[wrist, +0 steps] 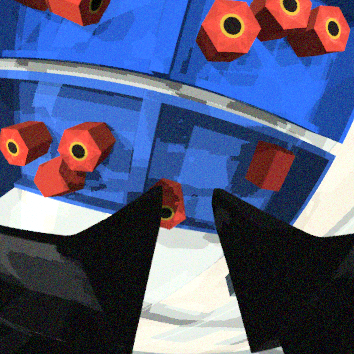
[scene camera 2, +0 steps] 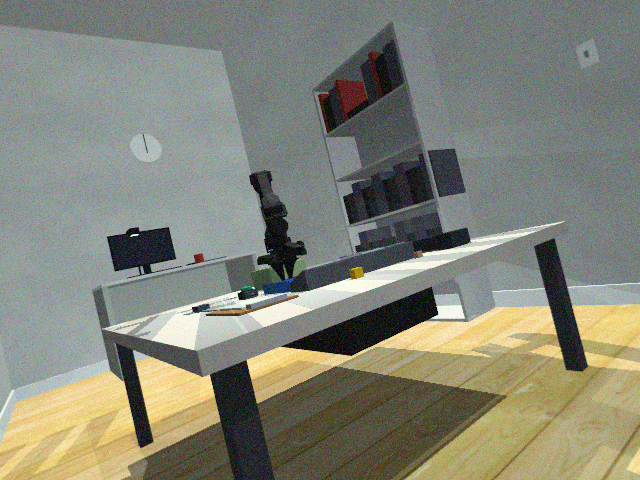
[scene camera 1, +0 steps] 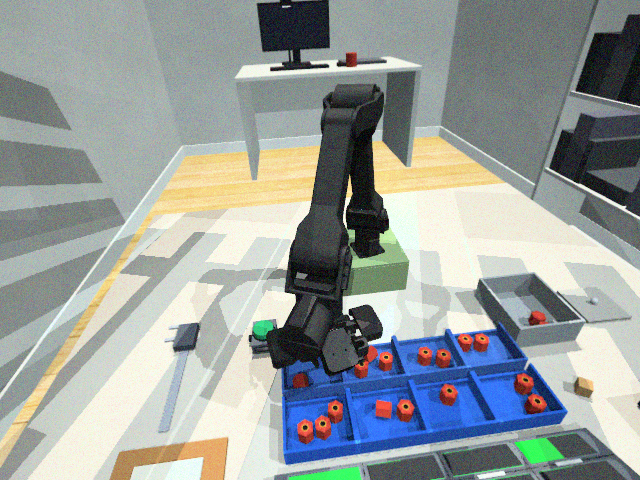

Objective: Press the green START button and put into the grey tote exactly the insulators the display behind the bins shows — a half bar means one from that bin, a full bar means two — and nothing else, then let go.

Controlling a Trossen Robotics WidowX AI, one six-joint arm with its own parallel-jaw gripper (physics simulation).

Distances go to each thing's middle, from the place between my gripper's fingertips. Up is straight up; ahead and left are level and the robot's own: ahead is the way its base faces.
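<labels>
Relative to the display [scene camera 1: 605, 453], my gripper is 90 mm to the right and 240 mm short of it. The grey tote [scene camera 1: 510, 299] is 440 mm to the left of my hand and 10 mm ahead of it. I find the wooden clipboard [scene camera 1: 214, 451] 290 mm to the right of my hand, 160 mm ahead of it and 20 mm below it, whereas the grey caliper [scene camera 1: 186, 336] is 270 mm to the right of my hand, 100 mm behind it and 20 mm below it.
</labels>
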